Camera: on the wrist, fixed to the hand. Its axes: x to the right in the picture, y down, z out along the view.
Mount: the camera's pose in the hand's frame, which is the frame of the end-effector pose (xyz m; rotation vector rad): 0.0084 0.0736 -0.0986 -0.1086 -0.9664 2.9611
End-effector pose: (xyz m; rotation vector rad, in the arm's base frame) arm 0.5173 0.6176 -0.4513 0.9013 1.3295 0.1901
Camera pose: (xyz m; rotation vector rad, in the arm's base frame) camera 0.4586 0.7161 -0.4060 1.6661 -1.7255 1.6093
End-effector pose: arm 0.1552 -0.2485 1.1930 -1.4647 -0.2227 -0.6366
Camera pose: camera 0.1775 -0.3474 1.1228 -0.5937 1.1495 2.3546
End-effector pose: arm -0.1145 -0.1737 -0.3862 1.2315 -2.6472 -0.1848
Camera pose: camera -0.1499 -0.1351 -0.2745 2.4350 1.2278 0.1658
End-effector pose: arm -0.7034 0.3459 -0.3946 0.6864 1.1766 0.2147
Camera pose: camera -0.7748 0.4450 -0.3780 1.5519 -1.5914 1.9420
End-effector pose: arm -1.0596 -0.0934 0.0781 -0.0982 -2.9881 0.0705
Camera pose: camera -1.0484 -0.0153 0.1729 2.4628 0.0144 -0.1239
